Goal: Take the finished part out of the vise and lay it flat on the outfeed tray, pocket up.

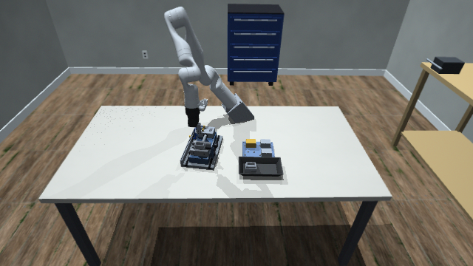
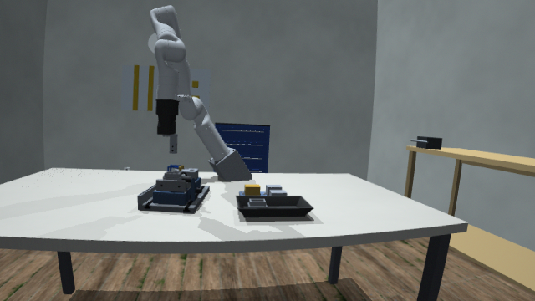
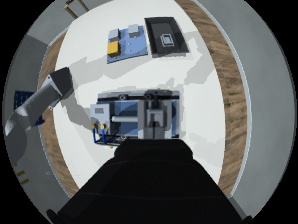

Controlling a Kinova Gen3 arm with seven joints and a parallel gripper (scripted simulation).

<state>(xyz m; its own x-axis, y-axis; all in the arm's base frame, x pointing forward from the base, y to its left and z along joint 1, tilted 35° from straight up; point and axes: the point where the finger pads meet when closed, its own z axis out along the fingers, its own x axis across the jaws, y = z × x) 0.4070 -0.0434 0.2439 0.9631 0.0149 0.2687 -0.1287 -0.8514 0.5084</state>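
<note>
Right now my hand is 6 cm past the vise, 1 cm to the right of it and 16 cm above it. The rest, counted from my hand: yellow block (12 cm behind, 30 cm to the left, 17 cm below).
</note>
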